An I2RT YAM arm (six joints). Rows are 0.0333 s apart.
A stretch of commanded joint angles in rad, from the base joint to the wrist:
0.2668 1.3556 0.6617 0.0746 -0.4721 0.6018
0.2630 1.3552 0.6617 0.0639 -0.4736 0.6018
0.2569 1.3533 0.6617 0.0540 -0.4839 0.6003
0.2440 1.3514 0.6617 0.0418 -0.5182 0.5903
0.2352 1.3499 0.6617 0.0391 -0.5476 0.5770
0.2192 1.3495 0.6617 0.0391 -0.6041 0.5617
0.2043 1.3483 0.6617 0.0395 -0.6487 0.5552
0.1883 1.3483 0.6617 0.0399 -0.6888 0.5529
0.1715 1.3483 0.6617 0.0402 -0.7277 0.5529
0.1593 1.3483 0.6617 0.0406 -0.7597 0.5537
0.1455 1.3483 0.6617 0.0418 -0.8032 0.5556
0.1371 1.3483 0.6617 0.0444 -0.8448 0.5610
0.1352 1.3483 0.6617 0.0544 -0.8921 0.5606
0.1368 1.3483 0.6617 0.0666 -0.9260 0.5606
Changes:
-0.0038 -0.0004 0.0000 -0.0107 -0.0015 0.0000
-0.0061 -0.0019 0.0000 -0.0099 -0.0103 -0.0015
-0.0129 -0.0019 0.0000 -0.0122 -0.0343 -0.0100
-0.0088 -0.0015 0.0000 -0.0027 -0.0294 -0.0133
-0.0160 -0.0004 0.0000 0.0000 -0.0565 -0.0153
-0.0149 -0.0012 0.0000 0.0004 -0.0446 -0.0065
-0.0160 0.0000 0.0000 0.0004 -0.0401 -0.0023
-0.0168 0.0000 0.0000 0.0003 -0.0389 0.0000
-0.0122 0.0000 0.0000 0.0004 -0.0320 0.0008
-0.0138 0.0000 0.0000 0.0012 -0.0435 0.0019
-0.0084 0.0000 0.0000 0.0026 -0.0416 0.0054
-0.0019 0.0000 0.0000 0.0100 -0.0473 -0.0004
0.0016 0.0000 0.0000 0.0122 -0.0339 0.0000

